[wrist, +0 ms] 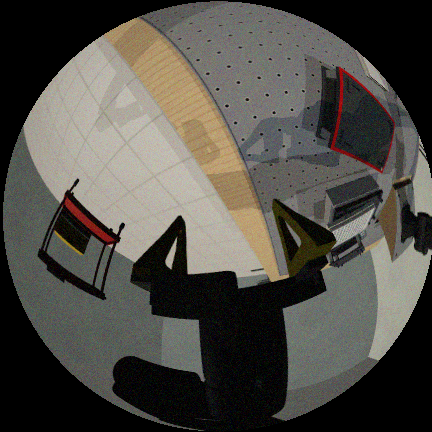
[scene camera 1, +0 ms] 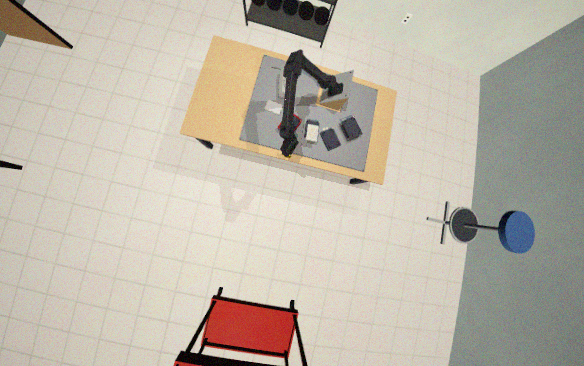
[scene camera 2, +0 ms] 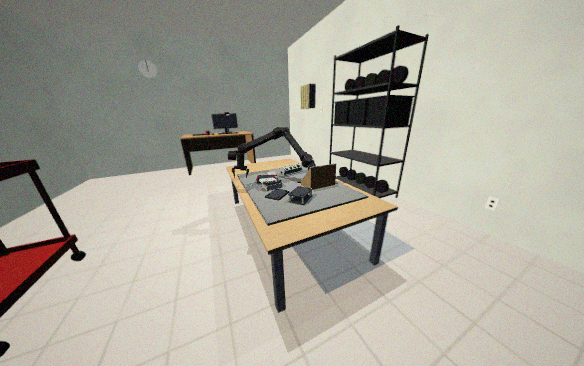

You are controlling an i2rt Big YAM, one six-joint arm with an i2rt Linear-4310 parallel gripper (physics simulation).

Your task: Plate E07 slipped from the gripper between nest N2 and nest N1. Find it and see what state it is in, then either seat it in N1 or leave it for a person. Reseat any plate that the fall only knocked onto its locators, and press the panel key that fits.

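Places are measured from the arm's base along level axes (x ahead, y left, z up), in centimetres.
Where they show: gripper, fingertip midpoint: (wrist: 227,210) (scene camera 2: 240,177); arm's base, origin of the base link: (scene camera 1: 335,90) (scene camera 2: 314,173).
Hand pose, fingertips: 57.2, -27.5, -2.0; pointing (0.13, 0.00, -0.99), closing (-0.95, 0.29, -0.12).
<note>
Things, the pixels of their top centre, and the offset from my fingertips, as dx, dy, dz. "*": a spot on its surface instead. Level surfaces: height alone.
- white gridded plate, middle of its top: (wrist: 352,233) (scene camera 1: 312,132) -19.2, +15.1, +0.1
- dark nest, surface spot: (wrist: 353,192) * -21.1, +10.0, -5.3
- flat dark block, middle of its top: (scene camera 2: 277,192) (scene camera 1: 330,138) -20.1, +31.9, -6.2
- thicker dark block, middle of its top: (wrist: 349,259) (scene camera 2: 300,189) (scene camera 1: 352,127) -31.9, +47.0, -1.3
- red-rimmed dark tray, middle of its top: (wrist: 375,132) (scene camera 1: 290,123) -23.7, -3.0, -3.6
- key panel, middle of its top: (scene camera 1: 284,80) (scene camera 2: 291,165) -56.3, -13.7, +0.2
- white flat piece, middle of its top: (scene camera 1: 273,106) -35.9, -18.3, -6.8
- grey mat, its level: dz -8.3
My gripper (scene camera 1: 288,155) (scene camera 2: 240,173) (wrist: 227,210) is open and empty, above the table's front edge. A white gridded plate (scene camera 1: 311,132) (wrist: 353,226) sits at a dark nest (wrist: 353,192), to the right of the gripper in the wrist view; I cannot tell whether it lies level. A flat dark block (scene camera 1: 330,139) (scene camera 2: 276,194) and a thicker dark block (scene camera 1: 351,128) (scene camera 2: 300,195) lie beyond it. A red-rimmed dark tray (wrist: 365,120) lies on the mat, partly behind the arm in scene camera 1. The key panel (scene camera 2: 291,169) is at the back. No labels are readable.
A wooden-sided stand (scene camera 1: 331,103) (scene camera 2: 322,176) (wrist: 390,220) stands upright near the arm's base. A white flat piece (scene camera 1: 273,106) lies on the grey mat (scene camera 1: 305,152). A black shelf rack (scene camera 2: 398,45) stands behind the table. A red cart (scene camera 1: 250,326) stands apart on the floor.
</note>
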